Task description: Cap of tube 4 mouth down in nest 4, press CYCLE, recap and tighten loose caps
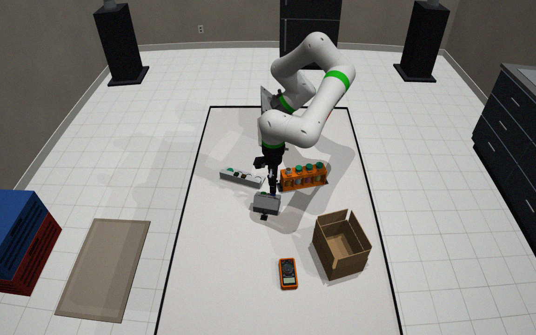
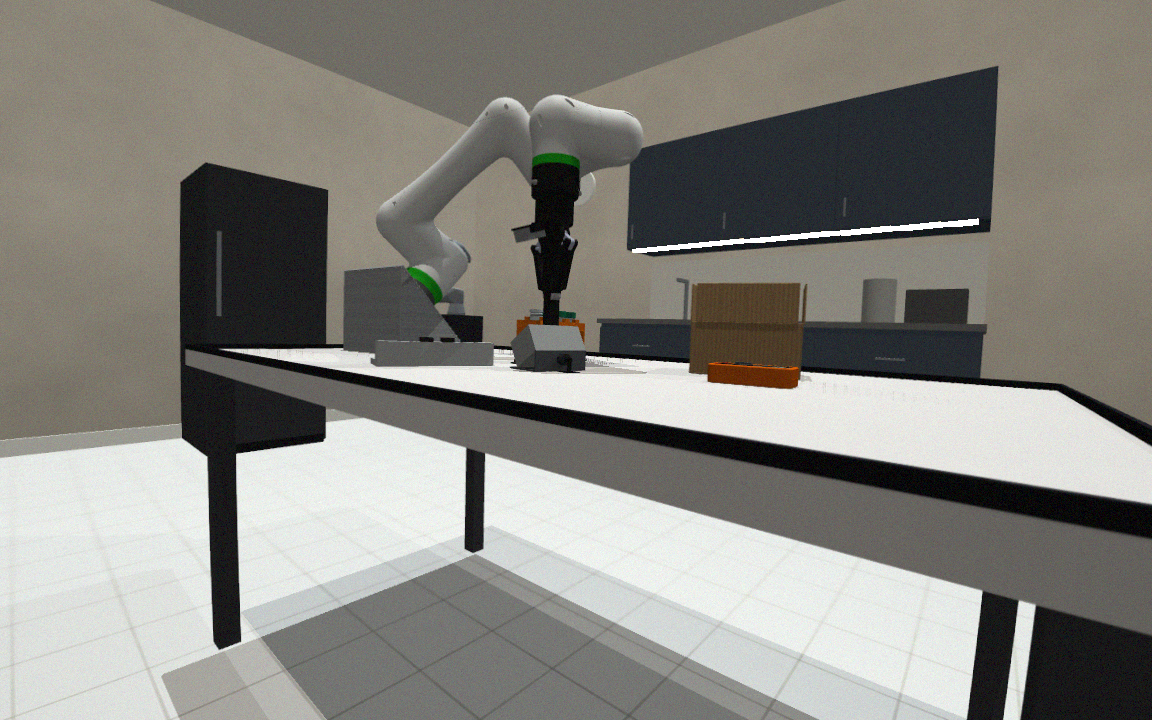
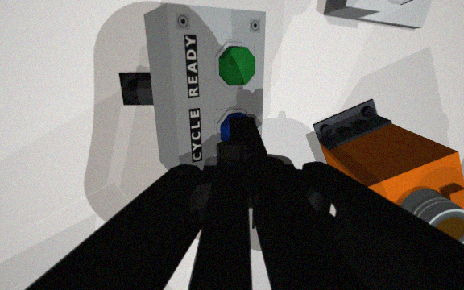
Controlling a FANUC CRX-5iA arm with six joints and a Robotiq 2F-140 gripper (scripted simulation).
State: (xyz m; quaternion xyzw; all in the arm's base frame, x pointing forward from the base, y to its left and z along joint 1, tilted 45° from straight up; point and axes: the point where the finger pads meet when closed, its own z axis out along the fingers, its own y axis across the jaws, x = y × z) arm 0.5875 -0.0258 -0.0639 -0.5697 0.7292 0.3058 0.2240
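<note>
My hand is 50 mm above the blue cycle key. The rest, counted from my hand: green ready key (50 mm below, 40 mm to the right, 10 mm behind); grey key housing (60 mm below, 20 mm to the right, 10 mm ahead).
</note>
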